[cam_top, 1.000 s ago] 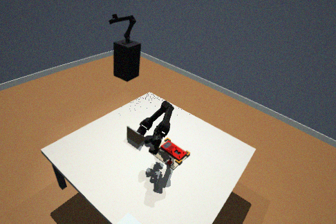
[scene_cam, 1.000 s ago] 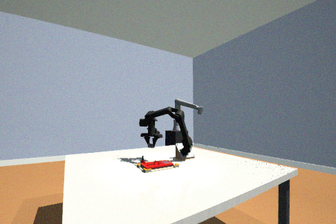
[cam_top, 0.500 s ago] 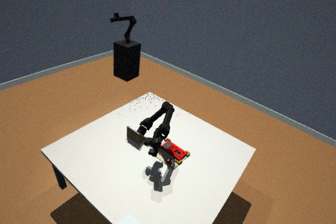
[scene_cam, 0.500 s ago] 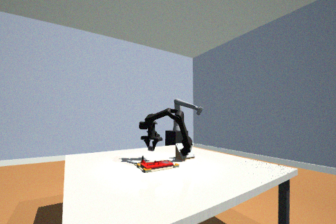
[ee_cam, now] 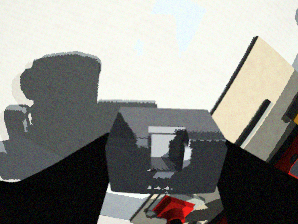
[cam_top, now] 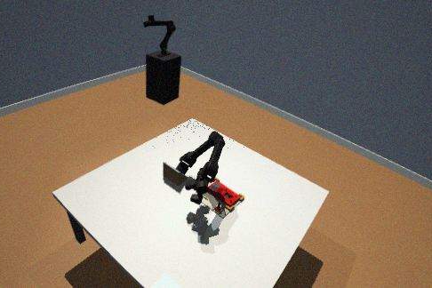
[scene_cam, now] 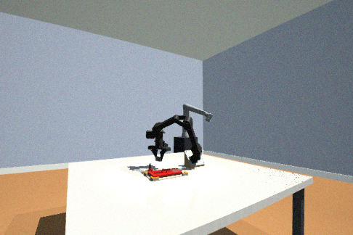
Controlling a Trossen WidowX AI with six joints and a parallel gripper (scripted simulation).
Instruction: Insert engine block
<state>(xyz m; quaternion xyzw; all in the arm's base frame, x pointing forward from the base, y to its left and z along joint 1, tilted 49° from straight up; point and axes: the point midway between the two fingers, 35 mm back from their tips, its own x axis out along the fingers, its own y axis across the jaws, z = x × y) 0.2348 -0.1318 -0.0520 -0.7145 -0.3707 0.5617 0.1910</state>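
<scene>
Now: the upright peg 11 cm ahead of my gripper tip, 6 cm to the left of it and 3 cm below it. Also, from my gripper tip: engine block (1 cm above).
</scene>
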